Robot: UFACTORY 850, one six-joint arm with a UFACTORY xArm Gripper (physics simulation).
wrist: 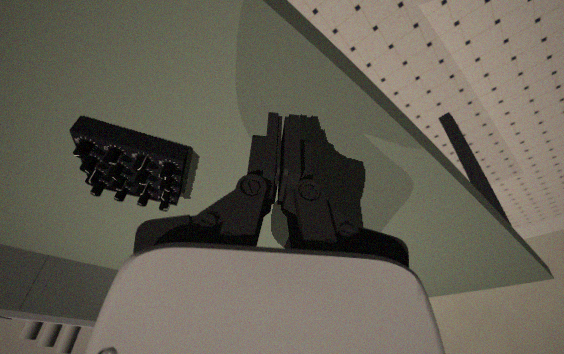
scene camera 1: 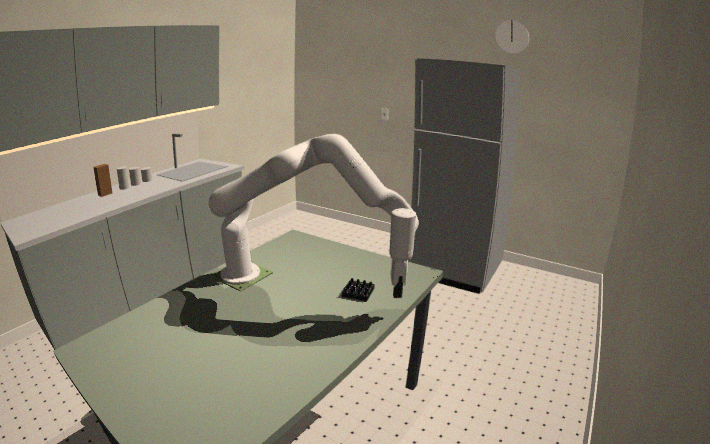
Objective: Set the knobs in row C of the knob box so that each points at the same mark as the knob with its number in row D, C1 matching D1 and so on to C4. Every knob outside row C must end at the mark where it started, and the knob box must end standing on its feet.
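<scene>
The black knob box [scene camera 1: 357, 290] [wrist: 135, 136] sits on the green table [scene camera 1: 219, 382] [wrist: 150, 60] with its knobs pointing up. In the wrist view it is at the left, seen at a slant, with several rows of black knobs with white pointer lines. The row letters and the marks are too small and dark to read. My gripper [scene camera 1: 398, 296] [wrist: 281, 133] is shut and empty. In the scene view it is to the right of the box, near the table's edge, apart from the box. In the wrist view its fingertips are right of the box.
The table's edge runs close beyond the gripper, with the tiled floor [scene camera 1: 486, 356] [wrist: 480, 60] below. The arm's base [scene camera 1: 238, 272] stands at the table's left side. A grey fridge [scene camera 1: 458, 204] stands behind the table, and a counter [scene camera 1: 130, 201] stands at the left.
</scene>
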